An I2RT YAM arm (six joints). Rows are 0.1 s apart.
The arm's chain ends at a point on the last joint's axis. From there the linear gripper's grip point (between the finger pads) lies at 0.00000 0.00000 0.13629 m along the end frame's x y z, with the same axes.
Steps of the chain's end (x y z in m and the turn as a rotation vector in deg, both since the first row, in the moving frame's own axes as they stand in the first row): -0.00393, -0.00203, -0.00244, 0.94, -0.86, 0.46; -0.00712, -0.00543, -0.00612, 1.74, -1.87, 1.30; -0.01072, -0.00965, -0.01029, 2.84, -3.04, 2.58; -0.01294, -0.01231, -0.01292, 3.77, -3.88, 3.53; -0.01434, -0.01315, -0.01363, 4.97, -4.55, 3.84
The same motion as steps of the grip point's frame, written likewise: -0.00597, -0.00427, -0.00247, 0.94, -0.86, 0.46; -0.01152, -0.00962, -0.00626, 1.74, -1.87, 1.30; -0.01779, -0.01656, -0.01065, 2.84, -3.04, 2.58; -0.02187, -0.02154, -0.01353, 3.77, -3.88, 3.53; -0.02473, -0.02530, -0.01457, 4.97, -4.55, 3.84
